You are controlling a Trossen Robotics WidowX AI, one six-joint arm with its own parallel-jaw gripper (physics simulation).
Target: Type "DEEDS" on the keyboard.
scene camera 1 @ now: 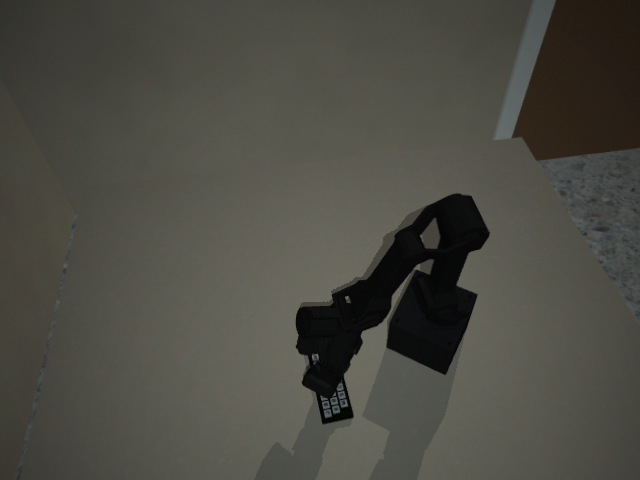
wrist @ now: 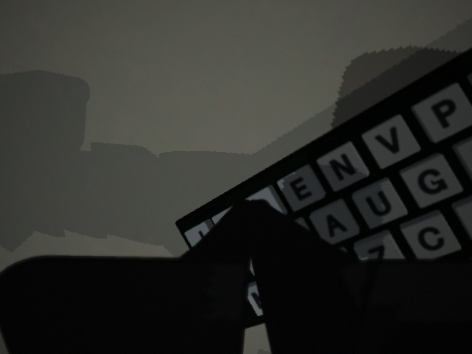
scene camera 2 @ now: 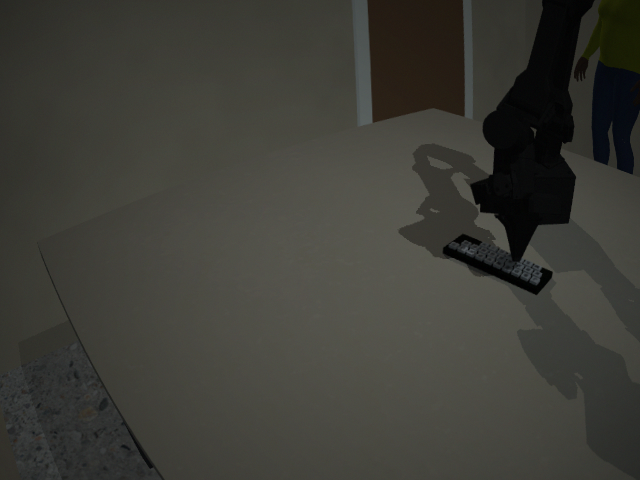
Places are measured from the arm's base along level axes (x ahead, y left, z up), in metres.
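Pixels of known places: gripper, fingertip midpoint: [wrist: 248,211] [scene camera 2: 516,261]; arm's base at its link origin: [scene camera 1: 443,314] [scene camera 2: 545,157].
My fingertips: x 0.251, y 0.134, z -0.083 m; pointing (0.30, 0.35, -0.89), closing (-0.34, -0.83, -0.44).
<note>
For each thing: its middle in the pictures, then the offset to it from my fingertips. Level surfaces: height alone.
- small black keyboard at the middle of its body: [wrist: 389,194] [scene camera 2: 498,261] [scene camera 1: 328,376] dy -0.046, dx -0.011, dz -0.026 m
- pale key at the middle of its body: [wrist: 264,206] dy +0.002, dx -0.004, dz -0.020 m
- E key at the middle of its body: [wrist: 301,188] dy -0.016, dx +0.000, dz -0.020 m
- beige table at its surface level: dz -0.034 m
A small black keyboard [scene camera 1: 334,405] [scene camera 2: 496,260] [wrist: 401,163] with pale keys lies on the table, partly hidden by the arm in scene view 1. My gripper [scene camera 2: 515,258] [wrist: 248,211] is shut and empty, pointing down over the keys. In scene view 2 its tips meet the keys right of the keyboard's middle; whether they press one I cannot tell. In the wrist view the tips cover part of a pale key [wrist: 270,198] directly left of the E key [wrist: 301,189]. N, V, P, A, U, G and C are readable. No D is readable.
The keyboard rests on the beige table [scene camera 1: 206,289] [scene camera 2: 284,310]. The arm's black base [scene camera 1: 421,335] stands right of the keyboard in scene view 1. A person [scene camera 2: 617,77] in a yellow-green top stands beyond the table. Arm shadows fall around the keyboard.
</note>
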